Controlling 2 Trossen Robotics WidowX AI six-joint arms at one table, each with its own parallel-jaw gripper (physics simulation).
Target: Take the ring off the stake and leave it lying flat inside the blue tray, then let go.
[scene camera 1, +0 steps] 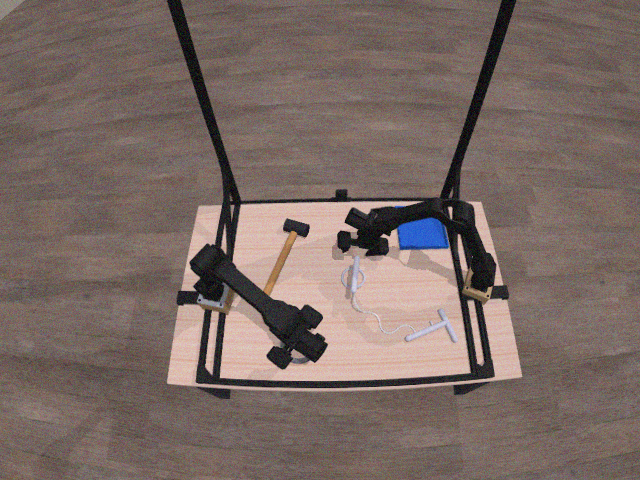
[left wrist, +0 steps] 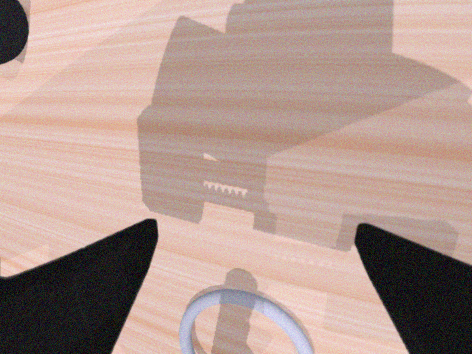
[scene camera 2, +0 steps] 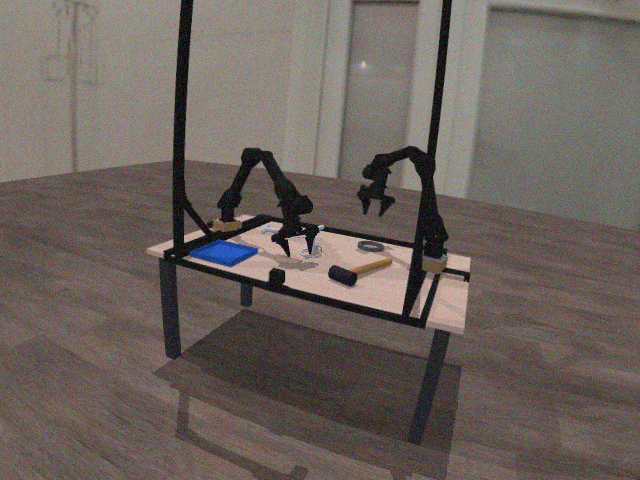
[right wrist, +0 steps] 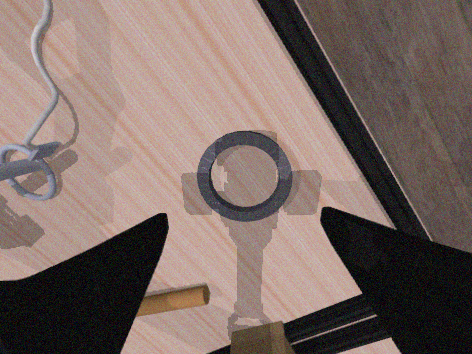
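Seen in the pictures: left gripper, fingertip midpoint: (scene camera 1: 354, 253) (left wrist: 257, 231) (scene camera 2: 299, 255); right gripper, fingertip midpoint: (scene camera 2: 372, 216) (right wrist: 245, 217); left arm's base, link origin: (scene camera 1: 480, 282) (scene camera 2: 227, 220); right arm's base, link origin: (scene camera 1: 213, 291) (scene camera 2: 433, 255).
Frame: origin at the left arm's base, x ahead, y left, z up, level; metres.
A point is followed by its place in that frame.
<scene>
A pale ring (scene camera 1: 342, 279) {z -0.045, x 0.468, y 0.164 m} (left wrist: 186, 327) {z -0.046, x 0.474, y 0.148 m} (right wrist: 51, 184) {z -0.042, x 0.457, y 0.177 m} encircles the foot of a pale stake (scene camera 1: 355, 268) {z 0.052, x 0.428, y 0.153 m} (right wrist: 20, 170) {z -0.027, x 0.429, y 0.165 m}, low over the table. The stake does not show in the left wrist view, where the lower part of the ring is cut off. The blue tray (scene camera 1: 422, 237) {z -0.050, x 0.255, y -0.128 m} (scene camera 2: 221, 252) {z -0.050, x 0.259, y -0.176 m} is empty. My left gripper (scene camera 1: 360, 245) {z -0.036, x 0.469, y 0.053 m} (scene camera 2: 299, 254) {z -0.036, x 0.469, y 0.053 m} (left wrist: 257, 231) {z -0.036, x 0.469, y 0.053 m} is open above the table, beside the ring and to the left of the tray in scene camera 1. My right gripper (scene camera 1: 297, 342) {z 0.086, x 0.478, y 0.461 m} (scene camera 2: 373, 213) {z 0.086, x 0.478, y 0.461 m} (right wrist: 245, 217) {z 0.086, x 0.478, y 0.461 m} is open and empty, high above a dark ring.
The dark ring (scene camera 1: 299, 360) {z -0.042, x 0.475, y 0.492 m} (scene camera 2: 371, 250) {z -0.050, x 0.543, y 0.403 m} (right wrist: 204, 175) {z -0.042, x 0.485, y 0.399 m} lies flat. A white cord (scene camera 1: 382, 325) {z -0.051, x 0.281, y 0.269 m} (right wrist: 37, 50) {z -0.052, x 0.304, y 0.245 m} runs from the stake towards a pale T-shaped piece (scene camera 1: 429, 330) {z -0.038, x 0.118, y 0.226 m}. A black-headed hammer (scene camera 1: 279, 264) {z -0.024, x 0.695, y 0.212 m} (scene camera 2: 372, 266) {z -0.030, x 0.712, y 0.204 m} lies between the arms.
</scene>
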